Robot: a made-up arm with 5 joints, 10 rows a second.
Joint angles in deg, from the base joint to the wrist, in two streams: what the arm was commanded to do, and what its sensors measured. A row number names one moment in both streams.
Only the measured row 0 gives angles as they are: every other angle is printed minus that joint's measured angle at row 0.
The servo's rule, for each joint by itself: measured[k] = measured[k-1] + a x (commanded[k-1-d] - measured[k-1]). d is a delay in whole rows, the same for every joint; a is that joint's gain. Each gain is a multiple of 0.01, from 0.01 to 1. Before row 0 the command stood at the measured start. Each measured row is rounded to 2 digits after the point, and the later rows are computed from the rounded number. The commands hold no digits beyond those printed.
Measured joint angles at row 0:
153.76, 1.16, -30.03, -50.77, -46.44
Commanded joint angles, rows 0 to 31:
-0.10, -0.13, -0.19, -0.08, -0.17
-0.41, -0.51, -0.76, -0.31, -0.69
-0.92, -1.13, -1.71, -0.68, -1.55
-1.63, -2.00, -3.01, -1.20, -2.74
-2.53, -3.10, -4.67, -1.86, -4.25
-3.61, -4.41, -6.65, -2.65, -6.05
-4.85, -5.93, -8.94, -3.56, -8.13
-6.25, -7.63, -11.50, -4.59, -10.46
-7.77, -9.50, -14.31, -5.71, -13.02
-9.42, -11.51, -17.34, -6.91, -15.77
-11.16, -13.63, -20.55, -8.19, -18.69
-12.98, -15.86, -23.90, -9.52, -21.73
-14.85, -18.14, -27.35, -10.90, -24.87
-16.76, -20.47, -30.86, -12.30, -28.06
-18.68, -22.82, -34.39, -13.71, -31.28
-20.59, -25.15, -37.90, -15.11, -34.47
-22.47, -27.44, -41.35, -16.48, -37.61
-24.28, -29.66, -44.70, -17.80, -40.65
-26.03, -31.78, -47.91, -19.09, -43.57
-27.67, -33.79, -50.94, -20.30, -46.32
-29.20, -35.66, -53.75, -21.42, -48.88
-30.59, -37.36, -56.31, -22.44, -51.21
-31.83, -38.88, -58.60, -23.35, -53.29
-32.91, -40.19, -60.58, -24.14, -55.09
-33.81, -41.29, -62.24, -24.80, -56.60
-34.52, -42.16, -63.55, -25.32, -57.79
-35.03, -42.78, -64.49, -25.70, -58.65
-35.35, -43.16, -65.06, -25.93, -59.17
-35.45, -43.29, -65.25, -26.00, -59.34
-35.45, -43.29, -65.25, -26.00, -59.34
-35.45, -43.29, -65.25, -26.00, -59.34
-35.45, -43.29, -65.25, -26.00, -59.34
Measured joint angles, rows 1 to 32:
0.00, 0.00, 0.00, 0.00, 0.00
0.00, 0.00, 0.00, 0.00, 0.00
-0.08, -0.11, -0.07, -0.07, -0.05
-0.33, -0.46, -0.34, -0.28, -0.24
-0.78, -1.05, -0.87, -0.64, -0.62
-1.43, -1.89, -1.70, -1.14, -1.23
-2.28, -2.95, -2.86, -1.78, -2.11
-3.30, -4.23, -4.34, -2.55, -3.25
-4.49, -5.73, -6.13, -3.45, -4.67
-5.85, -7.40, -8.22, -4.46, -6.35
-7.33, -9.25, -10.60, -5.57, -8.28
-8.94, -11.24, -13.23, -6.76, -10.45
-10.65, -13.34, -16.08, -8.03, -12.84
-12.44, -15.56, -19.13, -9.36, -15.42
-14.30, -17.83, -22.34, -10.73, -18.16
-16.19, -20.15, -25.66, -12.13, -21.03
-18.11, -22.50, -29.06, -13.54, -24.00
-20.02, -24.83, -32.51, -14.94, -27.04
-21.91, -27.13, -35.96, -16.31, -30.11
-23.73, -29.36, -39.37, -17.64, -33.17
-25.50, -31.49, -42.70, -18.93, -36.19
-27.17, -33.51, -45.91, -20.15, -39.13
-28.73, -35.40, -48.97, -21.28, -41.96
-30.16, -37.12, -51.83, -22.31, -44.64
-31.45, -38.67, -54.47, -23.24, -47.15
-32.57, -40.01, -56.85, -24.04, -49.45
-33.52, -41.14, -58.95, -24.72, -51.52
-34.29, -42.04, -60.74, -25.25, -53.34
-34.86, -42.69, -62.20, -25.65, -54.88
-35.24, -43.10, -63.32, -25.90, -56.12
-35.40, -43.27, -64.07, -25.99, -57.05
-35.44, -43.29, -64.53, -26.00, -57.71
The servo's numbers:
d 2
a 0.77 0.88 0.39 0.89 0.29

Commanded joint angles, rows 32 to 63:
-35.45, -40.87, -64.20, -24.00, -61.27
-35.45, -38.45, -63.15, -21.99, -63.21
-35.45, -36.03, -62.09, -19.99, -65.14
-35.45, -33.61, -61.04, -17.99, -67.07
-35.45, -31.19, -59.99, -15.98, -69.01
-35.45, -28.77, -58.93, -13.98, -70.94
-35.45, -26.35, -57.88, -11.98, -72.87
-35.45, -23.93, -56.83, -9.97, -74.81
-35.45, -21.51, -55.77, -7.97, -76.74
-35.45, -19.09, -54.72, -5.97, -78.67
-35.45, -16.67, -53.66, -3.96, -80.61
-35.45, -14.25, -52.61, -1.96, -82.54
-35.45, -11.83, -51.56, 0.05, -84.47
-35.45, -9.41, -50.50, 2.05, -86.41
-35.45, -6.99, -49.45, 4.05, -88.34
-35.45, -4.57, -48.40, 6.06, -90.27
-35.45, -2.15, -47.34, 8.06, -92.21
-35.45, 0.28, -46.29, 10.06, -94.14
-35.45, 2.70, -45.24, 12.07, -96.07
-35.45, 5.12, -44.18, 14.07, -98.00
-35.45, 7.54, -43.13, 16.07, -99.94
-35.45, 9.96, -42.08, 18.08, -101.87
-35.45, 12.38, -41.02, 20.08, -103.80
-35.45, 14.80, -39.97, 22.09, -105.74
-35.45, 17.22, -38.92, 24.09, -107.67
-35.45, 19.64, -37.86, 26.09, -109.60
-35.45, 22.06, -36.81, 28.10, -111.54
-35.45, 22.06, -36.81, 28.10, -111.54
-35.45, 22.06, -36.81, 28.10, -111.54
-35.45, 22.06, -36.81, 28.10, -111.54
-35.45, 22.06, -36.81, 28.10, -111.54
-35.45, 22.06, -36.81, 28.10, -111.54
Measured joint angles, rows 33 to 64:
-35.45, -43.29, -64.81, -26.00, -58.18
-35.45, -43.29, -64.98, -26.00, -58.52
-35.45, -41.16, -64.68, -24.22, -59.32
-35.45, -38.78, -64.08, -22.24, -60.45
-35.45, -36.36, -63.30, -20.24, -61.81
-35.45, -33.94, -62.42, -18.24, -63.34
-35.45, -31.52, -61.47, -16.23, -64.98
-35.45, -29.10, -60.48, -14.23, -66.71
-35.45, -26.68, -59.47, -12.23, -68.50
-35.45, -24.26, -58.44, -10.22, -70.33
-35.45, -21.84, -57.40, -8.22, -72.19
-35.45, -19.42, -56.35, -6.22, -74.07
-35.45, -17.00, -55.30, -4.21, -75.97
-35.45, -14.58, -54.25, -2.21, -77.88
-35.45, -12.16, -53.20, -0.20, -79.79
-35.45, -9.74, -52.15, 1.80, -81.71
-35.45, -7.32, -51.10, 3.80, -83.63
-35.45, -4.90, -50.05, 5.81, -85.56
-35.45, -2.48, -48.99, 7.81, -87.49
-35.45, -0.05, -47.94, 9.81, -89.42
-35.45, 2.37, -46.89, 11.82, -91.35
-35.45, 4.79, -45.83, 13.82, -93.28
-35.45, 7.21, -44.78, 15.82, -95.21
-35.45, 9.63, -43.73, 17.83, -97.14
-35.45, 12.05, -42.67, 19.83, -99.07
-35.45, 14.47, -41.62, 21.84, -101.00
-35.45, 16.89, -40.57, 23.84, -102.93
-35.45, 19.31, -39.51, 25.84, -104.86
-35.45, 21.73, -38.46, 27.85, -106.80
-35.45, 22.02, -37.82, 28.07, -108.17
-35.45, 22.06, -37.43, 28.10, -109.15
-35.45, 22.06, -37.19, 28.10, -109.84

